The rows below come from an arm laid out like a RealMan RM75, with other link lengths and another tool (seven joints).
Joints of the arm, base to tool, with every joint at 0 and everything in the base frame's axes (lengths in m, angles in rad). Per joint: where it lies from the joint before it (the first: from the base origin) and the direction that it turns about. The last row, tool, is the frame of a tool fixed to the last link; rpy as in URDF.
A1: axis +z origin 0 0 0.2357
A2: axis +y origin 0 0 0
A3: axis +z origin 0 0 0.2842
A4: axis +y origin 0 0 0
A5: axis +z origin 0 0 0.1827
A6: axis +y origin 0 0 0
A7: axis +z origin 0 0 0.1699
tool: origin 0.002 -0.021 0.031 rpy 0 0.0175 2.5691
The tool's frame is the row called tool.
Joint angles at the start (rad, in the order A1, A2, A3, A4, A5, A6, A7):
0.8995 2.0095 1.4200 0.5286 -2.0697 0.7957 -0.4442
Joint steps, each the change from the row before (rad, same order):
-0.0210 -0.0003 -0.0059 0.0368 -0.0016 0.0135 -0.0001
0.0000 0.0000 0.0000 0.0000 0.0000 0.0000 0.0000
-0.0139 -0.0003 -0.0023 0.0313 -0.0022 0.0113 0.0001
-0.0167 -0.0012 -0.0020 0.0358 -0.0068 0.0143 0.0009
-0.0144 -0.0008 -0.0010 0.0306 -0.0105 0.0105 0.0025
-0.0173 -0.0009 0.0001 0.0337 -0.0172 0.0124 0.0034
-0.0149 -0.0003 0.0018 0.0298 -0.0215 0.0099 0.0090
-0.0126 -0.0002 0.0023 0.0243 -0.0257 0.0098 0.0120
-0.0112 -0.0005 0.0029 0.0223 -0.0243 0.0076 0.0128
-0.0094 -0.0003 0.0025 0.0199 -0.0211 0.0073 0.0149
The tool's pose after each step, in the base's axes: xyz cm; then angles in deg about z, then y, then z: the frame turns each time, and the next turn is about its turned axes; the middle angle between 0 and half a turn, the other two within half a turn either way. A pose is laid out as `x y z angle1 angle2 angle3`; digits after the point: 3 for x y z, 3 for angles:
25.012 43.382 -13.755 49.401 155.151 71.973
25.012 43.382 -13.755 49.401 155.151 71.973
24.719 43.163 -13.810 50.316 155.767 72.210
24.497 42.897 -13.796 50.957 156.320 72.056
24.357 42.705 -13.739 51.432 156.568 71.812
24.338 42.471 -13.620 51.502 156.654 71.079
24.368 42.314 -13.462 51.450 156.461 70.494
24.530 42.177 -13.270 50.744 156.042 69.444
24.673 42.110 -13.045 50.338 155.524 68.808
24.776 42.046 -12.850 50.015 155.075 68.476

